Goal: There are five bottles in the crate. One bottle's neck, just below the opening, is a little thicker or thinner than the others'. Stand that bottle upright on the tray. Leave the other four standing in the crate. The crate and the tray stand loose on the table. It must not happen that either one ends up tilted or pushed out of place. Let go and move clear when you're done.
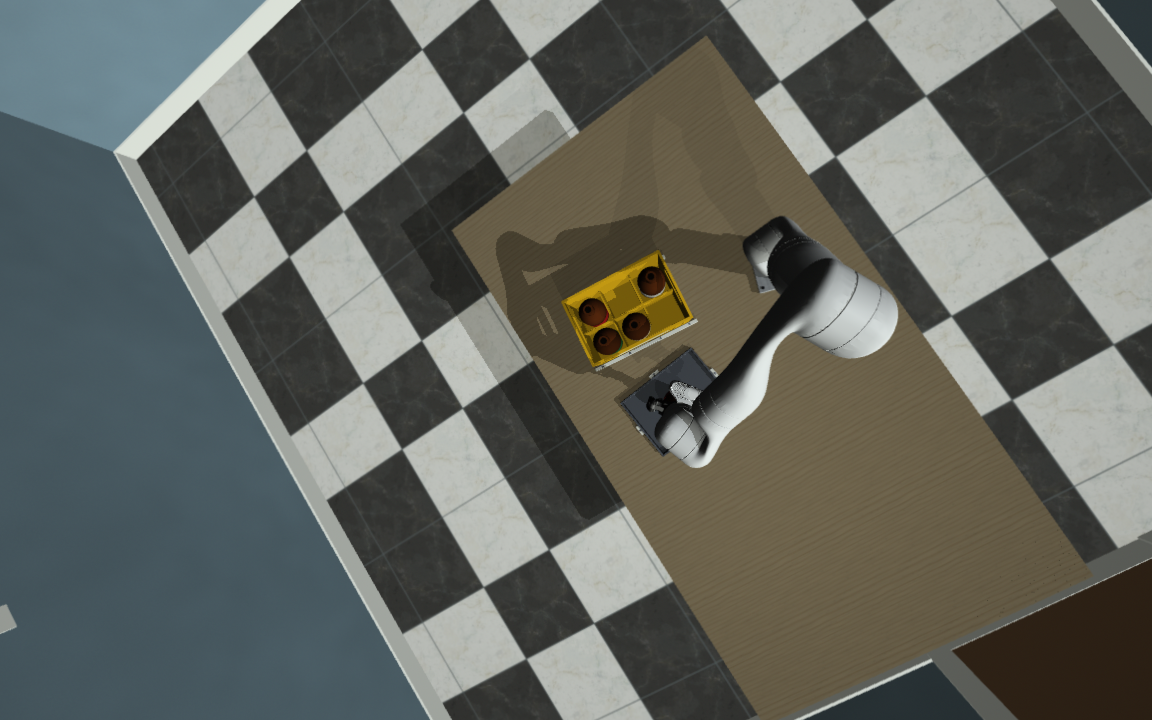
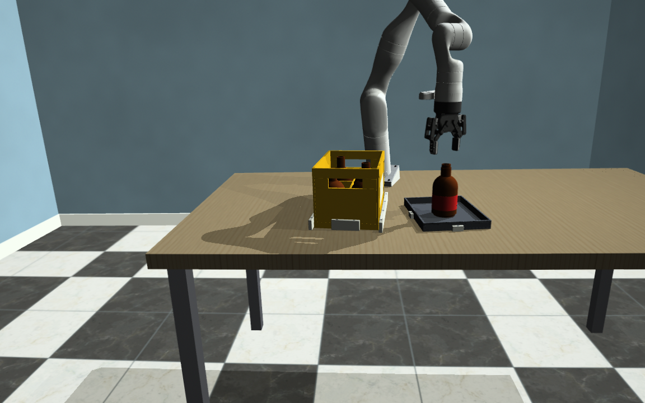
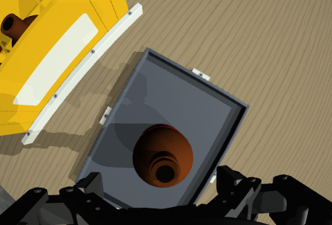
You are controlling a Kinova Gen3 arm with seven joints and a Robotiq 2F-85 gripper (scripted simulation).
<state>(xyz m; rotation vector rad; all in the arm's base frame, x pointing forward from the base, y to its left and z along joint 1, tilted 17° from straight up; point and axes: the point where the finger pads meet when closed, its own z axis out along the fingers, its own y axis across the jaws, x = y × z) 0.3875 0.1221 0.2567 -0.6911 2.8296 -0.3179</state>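
Now: hand 120 mm above the brown bottle and 10 mm to the right of it. Also, from my hand: yellow crate 260 mm to the right, 120 mm below, 80 mm behind; then dark tray 190 mm below, 10 mm to the left.
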